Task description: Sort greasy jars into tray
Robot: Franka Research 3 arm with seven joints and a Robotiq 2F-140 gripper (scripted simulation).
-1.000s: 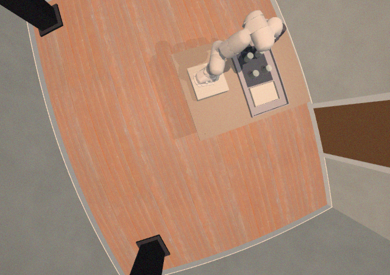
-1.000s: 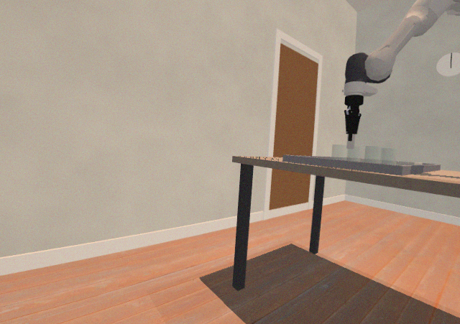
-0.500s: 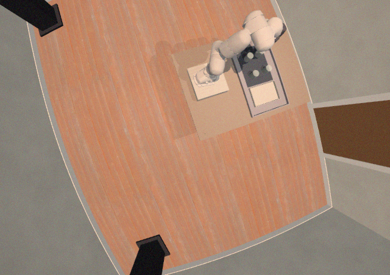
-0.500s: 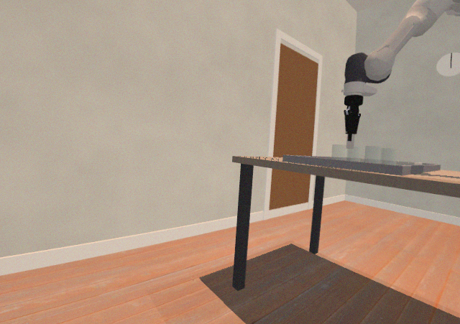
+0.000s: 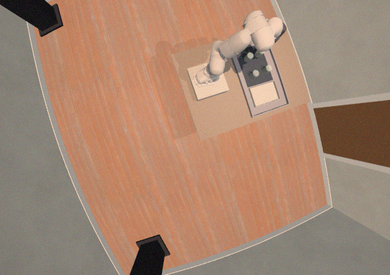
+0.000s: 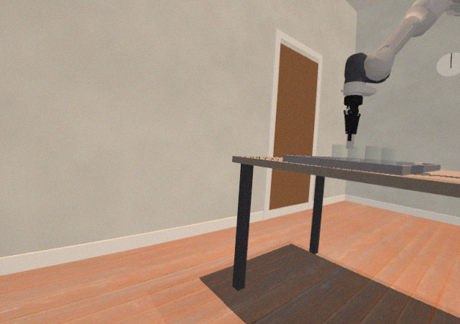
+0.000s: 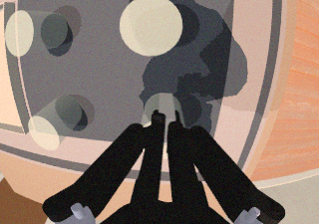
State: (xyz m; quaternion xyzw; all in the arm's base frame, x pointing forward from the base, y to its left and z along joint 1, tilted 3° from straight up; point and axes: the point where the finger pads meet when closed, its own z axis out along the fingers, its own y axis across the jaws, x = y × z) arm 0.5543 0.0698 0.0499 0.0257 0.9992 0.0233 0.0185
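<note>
Right now the grey drying mat is 11 cm below my hand, 10 cm to the right of it and 4 cm behind it. From my hand the other things lie so: tray (42 cm to the right, 10 cm below, 5 cm behind).
</note>
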